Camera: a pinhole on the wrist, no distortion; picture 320 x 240 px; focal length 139.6 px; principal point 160.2 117.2 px. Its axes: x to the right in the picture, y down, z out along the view. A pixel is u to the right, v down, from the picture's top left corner.
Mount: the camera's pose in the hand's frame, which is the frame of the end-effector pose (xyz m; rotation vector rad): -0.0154 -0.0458 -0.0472 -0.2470 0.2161 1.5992
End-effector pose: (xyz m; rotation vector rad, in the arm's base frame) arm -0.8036 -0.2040 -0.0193 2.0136 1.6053 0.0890
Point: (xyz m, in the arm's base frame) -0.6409 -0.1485 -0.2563
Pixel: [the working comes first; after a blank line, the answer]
In the camera's frame: -0.0201 -0.1862 0.2925

150.6 28.3
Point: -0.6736 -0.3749 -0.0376
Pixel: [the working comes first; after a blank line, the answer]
In the camera's frame: 0.1186 0.0895 0.2222

234.7 173.4
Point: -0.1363 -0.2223 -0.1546
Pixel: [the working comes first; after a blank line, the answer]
In the camera's frame: 0.4171 -0.2552 0.5655

263.2 54.2
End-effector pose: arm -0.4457 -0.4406 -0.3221 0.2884 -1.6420 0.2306
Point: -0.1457 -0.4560 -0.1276
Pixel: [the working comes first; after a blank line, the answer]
In the camera's frame: 0.0065 -0.1799 -0.2603

behind the camera
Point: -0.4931 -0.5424 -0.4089
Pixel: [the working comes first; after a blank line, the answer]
In the camera's frame: -0.0715 0.0620 0.1175

75.2 190.8
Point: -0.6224 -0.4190 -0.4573
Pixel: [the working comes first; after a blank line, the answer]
In the camera's frame: 0.0555 0.0980 0.2473

191.5 172.5
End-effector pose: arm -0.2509 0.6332 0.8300 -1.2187 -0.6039 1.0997
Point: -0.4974 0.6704 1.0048
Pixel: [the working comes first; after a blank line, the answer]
In the camera's frame: -0.1267 0.0762 0.3017

101.6 152.5
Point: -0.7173 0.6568 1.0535
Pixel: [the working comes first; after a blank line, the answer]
In the camera's frame: -0.1523 0.1798 0.5005

117.7 167.3
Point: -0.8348 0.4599 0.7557
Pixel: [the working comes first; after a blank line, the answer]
In the camera's frame: 0.1871 0.3380 0.5323

209.3 205.8
